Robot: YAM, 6 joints.
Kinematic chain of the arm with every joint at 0, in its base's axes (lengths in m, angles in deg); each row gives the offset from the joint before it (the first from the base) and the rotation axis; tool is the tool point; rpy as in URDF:
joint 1: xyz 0 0 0.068 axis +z
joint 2: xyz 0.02 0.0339 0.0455 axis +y
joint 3: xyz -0.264 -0.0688 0 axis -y
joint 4: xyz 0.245 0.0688 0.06 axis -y
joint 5: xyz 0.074 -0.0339 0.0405 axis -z
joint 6: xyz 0.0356 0 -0.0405 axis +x
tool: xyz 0 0 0 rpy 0 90 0
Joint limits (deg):
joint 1: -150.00..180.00
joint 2: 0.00..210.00
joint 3: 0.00..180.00
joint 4: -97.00..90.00
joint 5: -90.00..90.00
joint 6: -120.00..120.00
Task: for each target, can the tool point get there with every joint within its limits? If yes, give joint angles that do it. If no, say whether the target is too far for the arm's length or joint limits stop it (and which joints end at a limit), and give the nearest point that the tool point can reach.
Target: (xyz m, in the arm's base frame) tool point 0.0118 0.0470 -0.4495
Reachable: no: joint limits stop it (at a limit: joint 2) | nearest point 0.0234 0.0933 -0.3467 | short by 0.113 m
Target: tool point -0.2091 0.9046 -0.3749
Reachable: no: too far | nearest point -0.1286 0.5566 -0.1828 | short by 0.406 m
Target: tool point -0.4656 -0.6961 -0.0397
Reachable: no: too far | nearest point -0.3531 -0.5279 -0.0018 | short by 0.206 m
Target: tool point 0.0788 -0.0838 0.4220
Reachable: yes | joints -63.95 44.91 69.12 -47.18 -72.46 7.42
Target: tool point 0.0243 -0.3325 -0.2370
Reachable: yes | joints -79.86 190.90 83.91 70.81 76.22 11.40
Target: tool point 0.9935 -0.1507 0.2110
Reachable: no: too far | nearest point 0.6355 -0.0964 0.1752 | short by 0.364 m
